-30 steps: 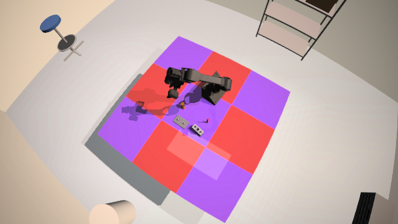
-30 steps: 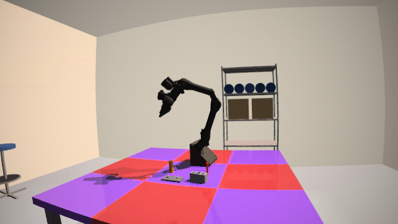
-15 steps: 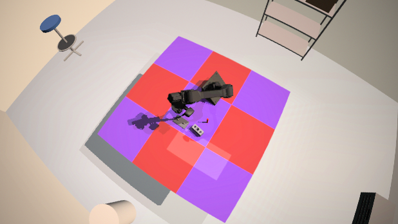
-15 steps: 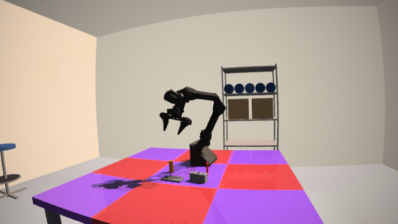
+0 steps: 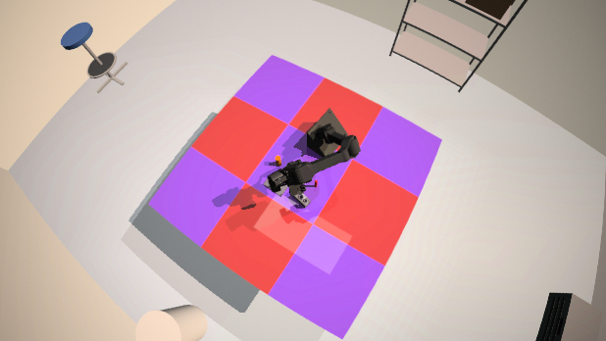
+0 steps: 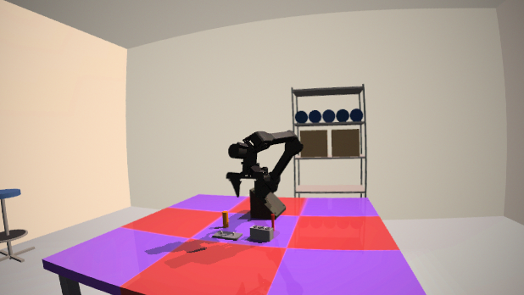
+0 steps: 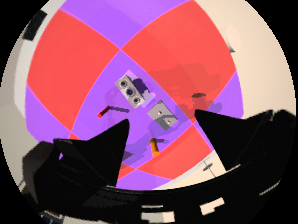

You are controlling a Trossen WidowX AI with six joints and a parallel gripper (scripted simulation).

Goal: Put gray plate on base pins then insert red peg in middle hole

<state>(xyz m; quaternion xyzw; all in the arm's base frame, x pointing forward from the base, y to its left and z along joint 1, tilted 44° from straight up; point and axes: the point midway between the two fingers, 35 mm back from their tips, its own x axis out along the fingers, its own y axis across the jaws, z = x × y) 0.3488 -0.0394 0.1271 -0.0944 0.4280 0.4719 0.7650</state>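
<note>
The gray plate lies 30 mm behind my gripper tip, 50 mm to the left of it and 150 mm below it. Round my gripper tip: red peg: 130 mm behind, 70 mm to the left, 150 mm below; then dark flat base: 10 mm behind, 110 mm to the right, 180 mm below; then orange cylinder: 120 mm behind, 170 mm to the right, 150 mm below.
</note>
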